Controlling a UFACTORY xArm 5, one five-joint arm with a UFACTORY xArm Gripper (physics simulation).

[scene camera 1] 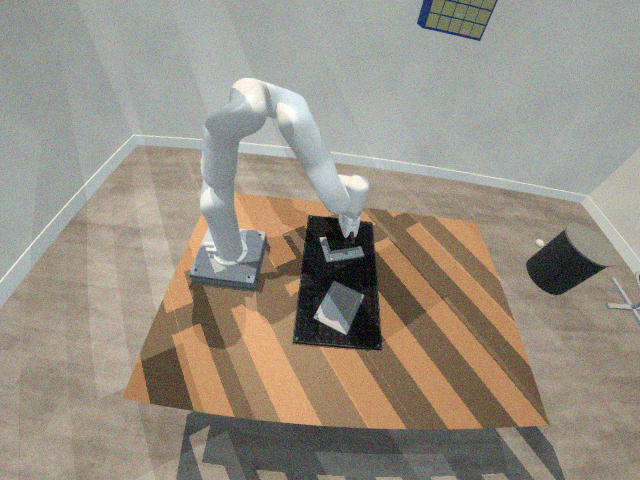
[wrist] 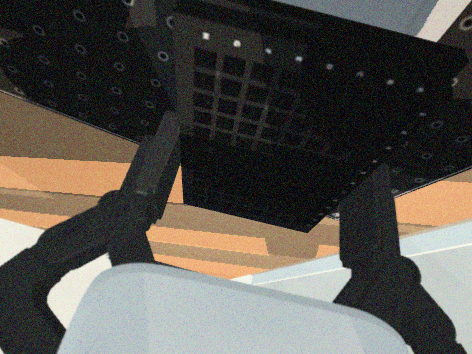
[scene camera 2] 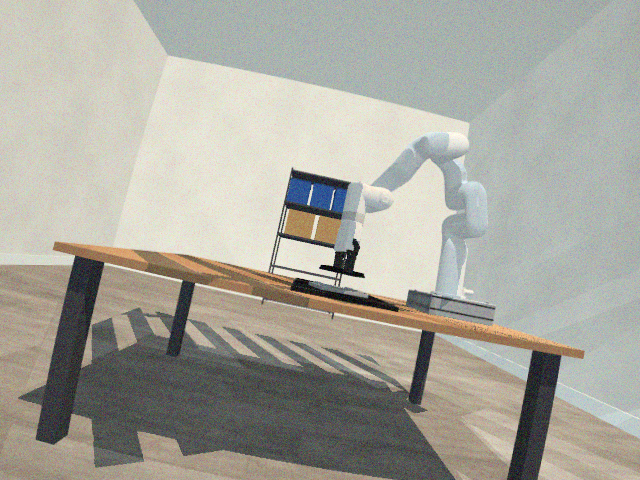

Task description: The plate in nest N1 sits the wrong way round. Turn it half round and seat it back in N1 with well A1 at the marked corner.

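Observation:
My gripper (scene camera 1: 349,238) (scene camera 2: 345,265) (wrist: 270,154) is shut on the black well plate (scene camera 2: 356,273) (wrist: 250,175), one finger on each side. The plate looks about level and hangs a little above the black base board (scene camera 1: 338,337), with a gap below it in scene camera 2. In scene camera 1 it blends into the board. A grey L-shaped nest part (scene camera 1: 343,254) shows beside and below the fingers; its label is not readable. In the wrist view, blurred white marks run along the plate's far edge and right edge and meet at the upper right. The nest's marked corner cannot be made out.
A second grey, rotated piece (scene camera 1: 339,307) lies on the same board, nearer scene camera 1. The arm's grey base (scene camera 1: 230,272) (scene camera 2: 449,305) stands on the striped wooden table (scene camera 1: 439,372) (scene camera 2: 227,283). A shelf unit (scene camera 2: 283,219) stands behind the table, a black bin (scene camera 1: 558,263) beyond it.

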